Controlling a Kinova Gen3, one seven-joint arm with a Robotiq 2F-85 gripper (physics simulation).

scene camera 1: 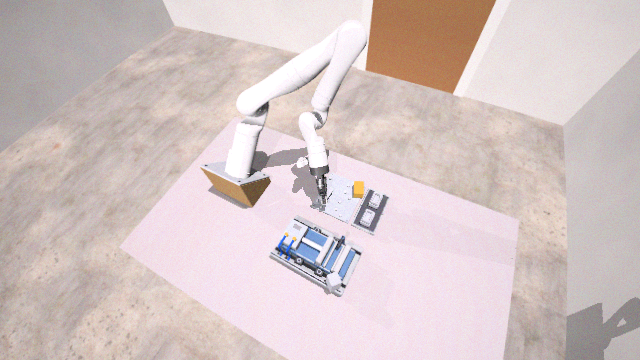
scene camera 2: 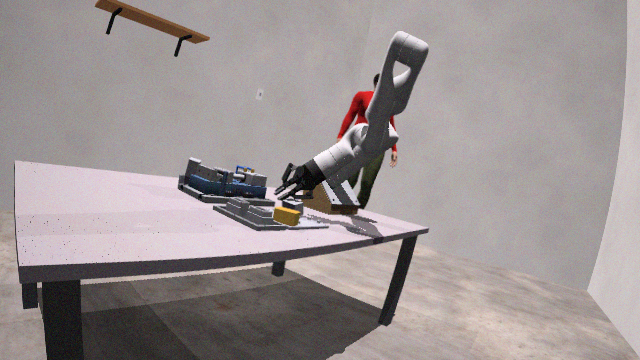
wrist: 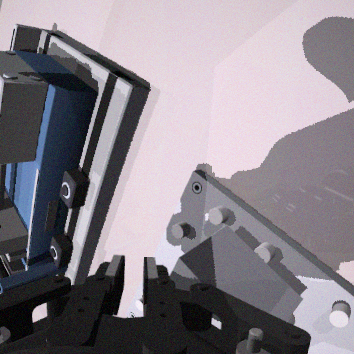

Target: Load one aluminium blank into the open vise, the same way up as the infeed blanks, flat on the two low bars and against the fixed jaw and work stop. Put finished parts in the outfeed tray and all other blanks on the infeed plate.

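Pixels of known places: gripper, fingertip midpoint: [scene camera 1: 325, 203] [scene camera 2: 276, 196] [wrist: 133, 269]; arm's base at its link origin: [scene camera 1: 238, 173] [scene camera 2: 330, 177].
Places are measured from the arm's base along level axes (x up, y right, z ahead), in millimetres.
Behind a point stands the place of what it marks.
Observation:
My gripper [scene camera 1: 323, 202] {y -31, x -78, z 364 mm} [scene camera 2: 278, 194] {y -31, x -78, z 364 mm} [wrist: 133, 269] {y -31, x -78, z 364 mm} points down near the corner of the pale infeed plate [scene camera 1: 342, 199] {y -96, x -122, z 418 mm} [wrist: 320, 290] {y -126, x -121, z 325 mm}. Its fingers are nearly shut, with a narrow gap and nothing between them. A grey blank [scene camera 2: 292, 204] {y -98, x -85, z 368 mm} [wrist: 255, 280] {y -94, x -98, z 328 mm} sits on the plate's corner among the pegs, close beside the right finger in the wrist view. Its lower part is hidden by the gripper, and I cannot tell whether it is tilted. The blue vise [scene camera 1: 312, 239] {y 128, x -70, z 374 mm} [scene camera 2: 220, 187] {y 106, x -85, z 480 mm} [wrist: 67, 125] {y 84, x -88, z 311 mm} stands beside the plate. No blank shows between its jaws. The dark outfeed tray [scene camera 1: 371, 209] {y -69, x -88, z 543 mm} bears two finished parts [scene camera 1: 376, 200] {y -129, x -103, z 555 mm} [scene camera 1: 367, 217] {y -42, x -102, z 540 mm}.
A yellow block [scene camera 1: 358, 189] {y -145, x -86, z 470 mm} [scene camera 2: 286, 216] {y -168, x -100, z 486 mm} stands at the infeed plate's edge, on the outfeed tray's side. A light grey block [scene camera 1: 333, 281] {y 250, x -19, z 500 mm} stands at the vise's outer corner. A person in a red top [scene camera 2: 357, 110] is behind the arm.

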